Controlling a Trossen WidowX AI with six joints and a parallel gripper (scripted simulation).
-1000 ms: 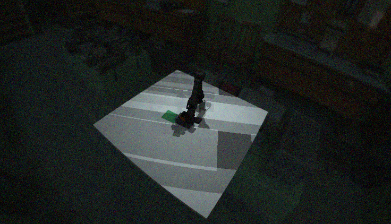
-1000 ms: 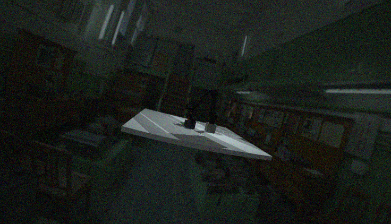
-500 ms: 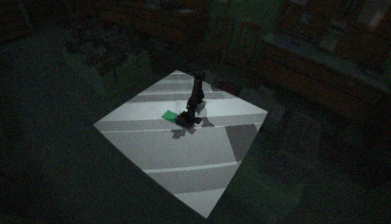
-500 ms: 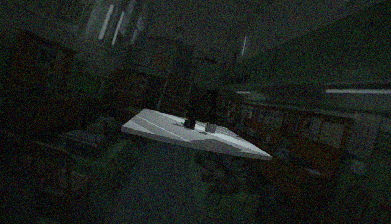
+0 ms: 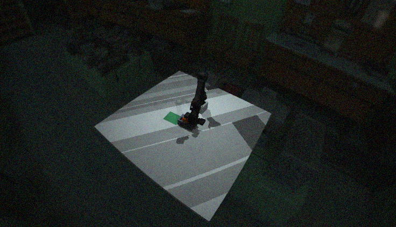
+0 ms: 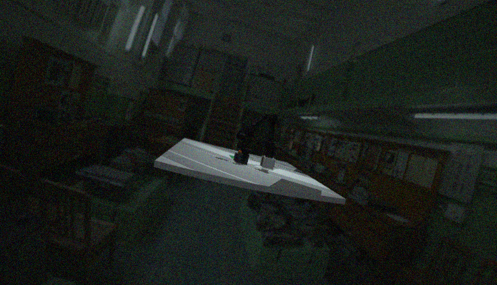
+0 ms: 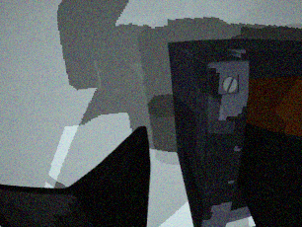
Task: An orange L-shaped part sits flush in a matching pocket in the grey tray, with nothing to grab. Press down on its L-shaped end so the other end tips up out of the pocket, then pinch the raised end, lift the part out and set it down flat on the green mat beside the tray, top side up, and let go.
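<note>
My gripper tip is now 1 cm short of the orange L-shaped part and 5 cm to the left of it. Round my gripper tip: green mat (4 cm ahead, 23 cm to the right, 6 cm below).
</note>
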